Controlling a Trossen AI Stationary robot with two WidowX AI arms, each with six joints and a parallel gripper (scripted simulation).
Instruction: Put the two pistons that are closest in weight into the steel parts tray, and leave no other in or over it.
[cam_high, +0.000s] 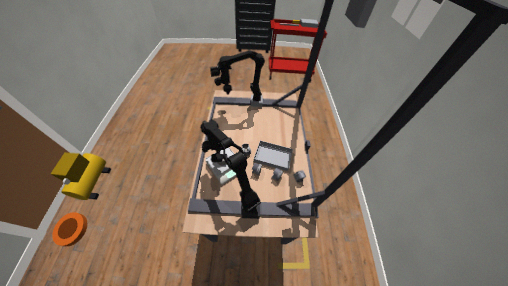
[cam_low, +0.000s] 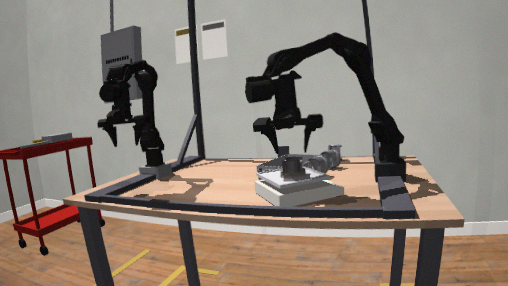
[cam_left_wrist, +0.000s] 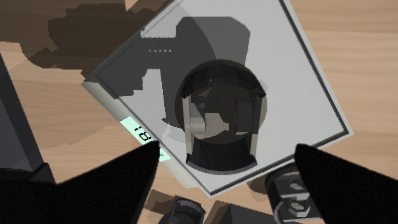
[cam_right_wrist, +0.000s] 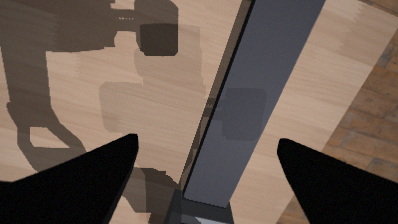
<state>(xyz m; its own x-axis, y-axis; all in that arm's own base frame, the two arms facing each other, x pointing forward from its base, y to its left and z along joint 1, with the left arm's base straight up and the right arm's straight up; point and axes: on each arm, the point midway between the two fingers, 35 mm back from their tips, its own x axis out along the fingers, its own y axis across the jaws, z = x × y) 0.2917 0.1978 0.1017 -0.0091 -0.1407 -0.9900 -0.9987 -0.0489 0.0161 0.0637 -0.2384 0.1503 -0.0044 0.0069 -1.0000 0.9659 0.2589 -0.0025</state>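
Note:
The scale plate lies 110 mm below my left hand and 10 mm behind it. The rest, counted from my left hand: steel parts tray 340 mm behind, 150 mm below, 90 mm to the right; then white scale 130 mm below, 10 mm to the left, 10 mm behind.

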